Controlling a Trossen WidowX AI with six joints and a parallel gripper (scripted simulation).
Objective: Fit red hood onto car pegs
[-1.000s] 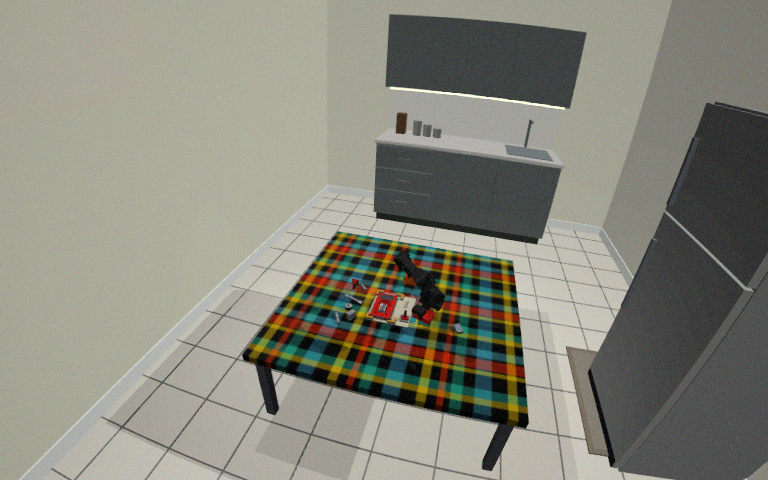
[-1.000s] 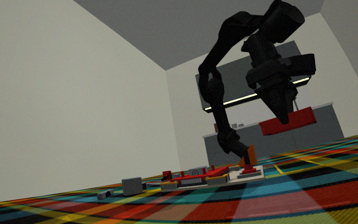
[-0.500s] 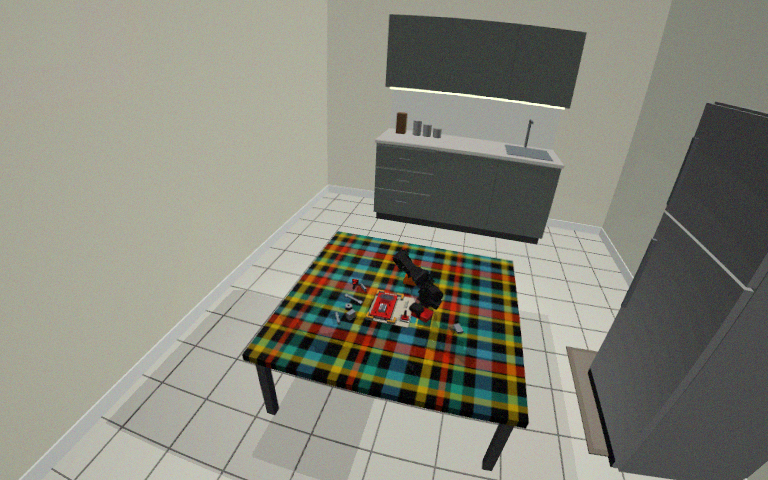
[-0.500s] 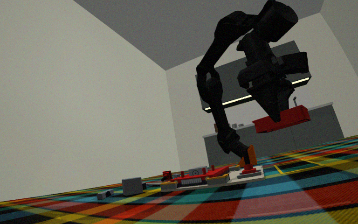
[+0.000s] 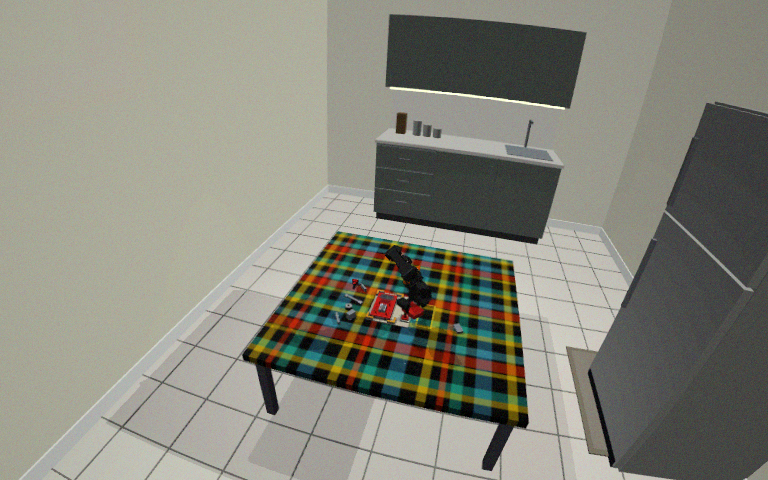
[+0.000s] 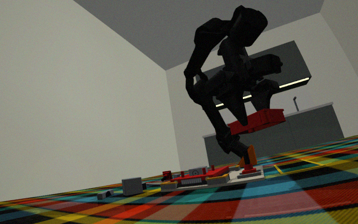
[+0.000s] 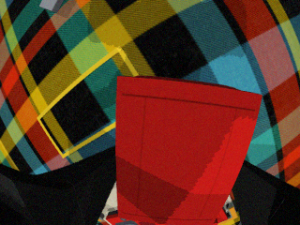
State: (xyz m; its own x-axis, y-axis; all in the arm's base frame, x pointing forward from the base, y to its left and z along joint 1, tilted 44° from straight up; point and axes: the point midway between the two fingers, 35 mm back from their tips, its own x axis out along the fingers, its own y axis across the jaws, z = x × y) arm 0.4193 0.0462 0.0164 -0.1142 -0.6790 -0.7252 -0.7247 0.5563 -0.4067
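The grey engine block is 8 cm behind my gripper tip, 15 cm to the right of it and 8 cm below it. Round my gripper tip: white jig plate (12 cm behind, 13 cm to the right, 10 cm below); red hood (1 cm above).
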